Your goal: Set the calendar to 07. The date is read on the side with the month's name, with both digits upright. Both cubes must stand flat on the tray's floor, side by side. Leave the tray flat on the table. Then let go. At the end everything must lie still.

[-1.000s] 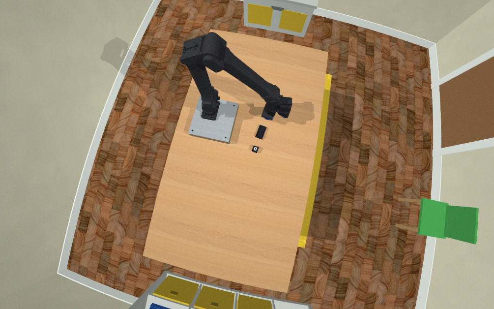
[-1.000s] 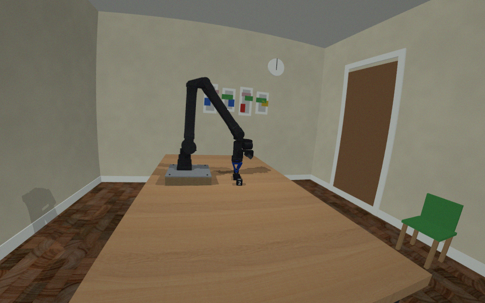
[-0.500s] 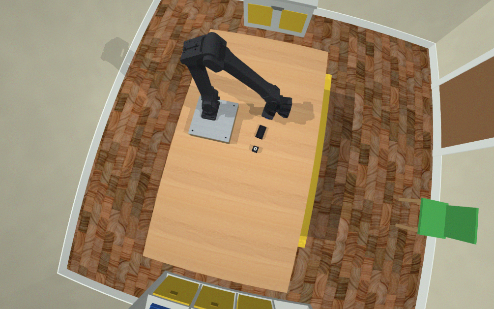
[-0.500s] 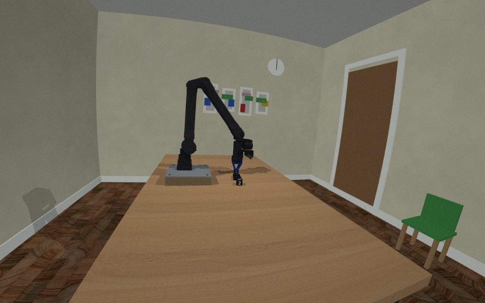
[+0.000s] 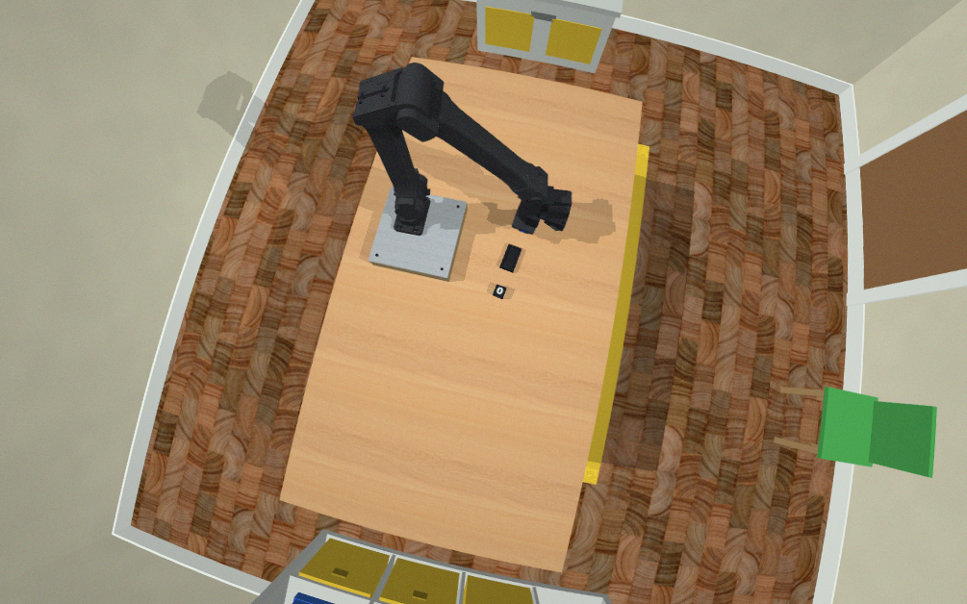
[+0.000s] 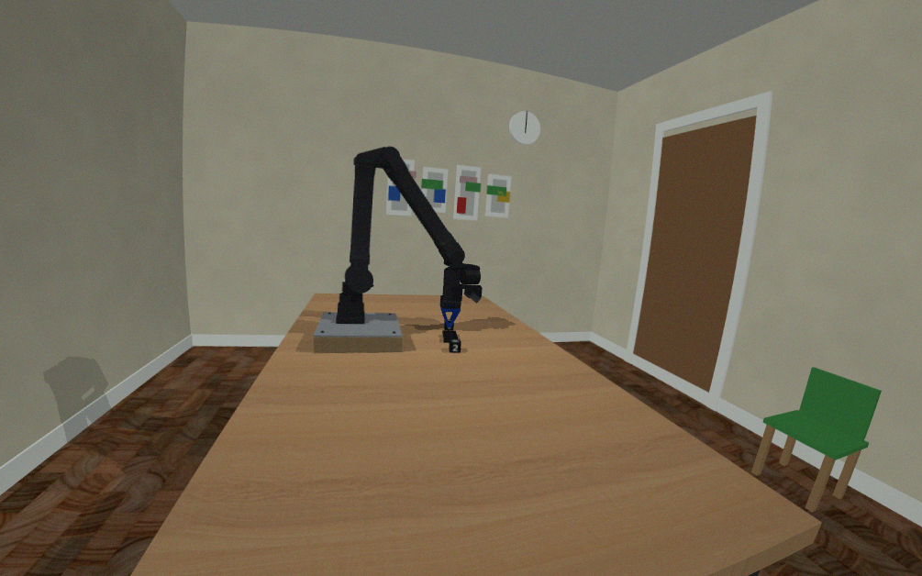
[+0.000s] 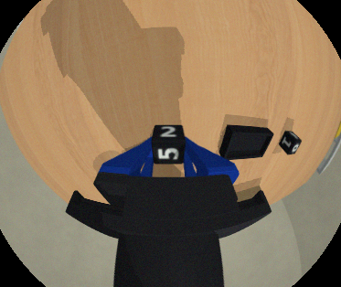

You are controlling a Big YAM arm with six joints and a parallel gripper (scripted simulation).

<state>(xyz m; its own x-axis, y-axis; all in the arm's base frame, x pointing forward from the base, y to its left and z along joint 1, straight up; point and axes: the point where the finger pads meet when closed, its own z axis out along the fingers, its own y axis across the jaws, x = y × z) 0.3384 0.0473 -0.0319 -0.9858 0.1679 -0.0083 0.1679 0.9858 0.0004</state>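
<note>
Right now the black tray is 20 mm behind my hand, 110 mm to the right of it and 10 mm below it. From my hand the other things lie so: black cube (40 mm behind, 220 mm to the right).
</note>
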